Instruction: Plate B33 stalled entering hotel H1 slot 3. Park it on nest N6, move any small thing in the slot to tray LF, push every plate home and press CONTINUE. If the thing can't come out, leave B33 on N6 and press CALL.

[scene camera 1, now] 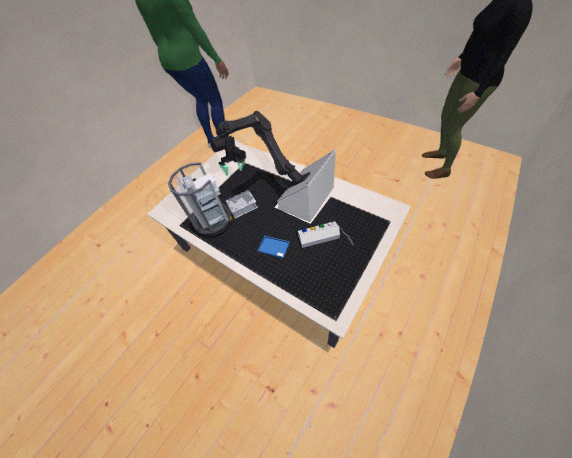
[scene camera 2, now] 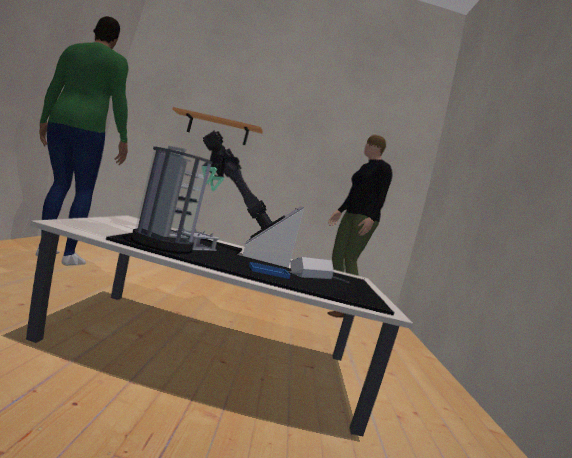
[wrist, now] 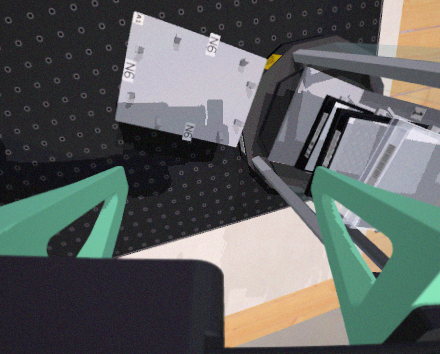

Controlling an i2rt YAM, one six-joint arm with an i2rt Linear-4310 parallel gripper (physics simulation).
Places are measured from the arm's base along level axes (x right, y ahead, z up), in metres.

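Pixels of known places: gripper, fingertip midpoint: (scene camera 1: 233,173) (scene camera 2: 210,187) (wrist: 219,177); arm's base, origin of the base link: (scene camera 1: 299,180) (scene camera 2: 268,227).
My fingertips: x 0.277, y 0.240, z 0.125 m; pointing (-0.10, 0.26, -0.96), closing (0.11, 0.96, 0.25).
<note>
Ahead of a thing's pixels: the offset from my fingertips to its top centre. "pt": to the spot under its first point.
The round hotel tower {dx +0.085, dy +0.213, dz +0.123 m} (scene camera 1: 212,231) (scene camera 2: 170,195) (wrist: 350,60) stands at the table's left end, with plates stacked in its open side. A clear-topped plate {dx +0.063, dy +0.171, dz -0.062 m} (wrist: 350,145) shows there in the wrist view; the labels, B33 and the slot contents cannot be made out. The grey nest N6 {dx -0.004, dy +0.023, dz -0.200 m} (scene camera 1: 242,205) (scene camera 2: 205,244) (wrist: 175,75) sits beside the tower's base, with no plate on it. My gripper (scene camera 1: 233,171) (scene camera 2: 212,178) (wrist: 219,177) is open and empty, high beside the tower. A blue tray {dx -0.365, dy +0.152, dz -0.258 m} (scene camera 1: 273,246) (scene camera 2: 270,270) and a white button box {dx -0.538, dy -0.046, dz -0.192 m} (scene camera 1: 319,237) (scene camera 2: 312,268) lie on the mat.
The grey wedge-shaped arm stand (scene camera 1: 320,192) (scene camera 2: 277,245) is behind the tray and button box. A cable {pt dx -0.677, dy -0.130, dz -0.274 m} (scene camera 1: 347,237) trails from the box. A person in green (scene camera 1: 177,45) (scene camera 2: 87,90) stands near the tower; another in black (scene camera 1: 492,45) (scene camera 2: 372,185) stands farther off.
</note>
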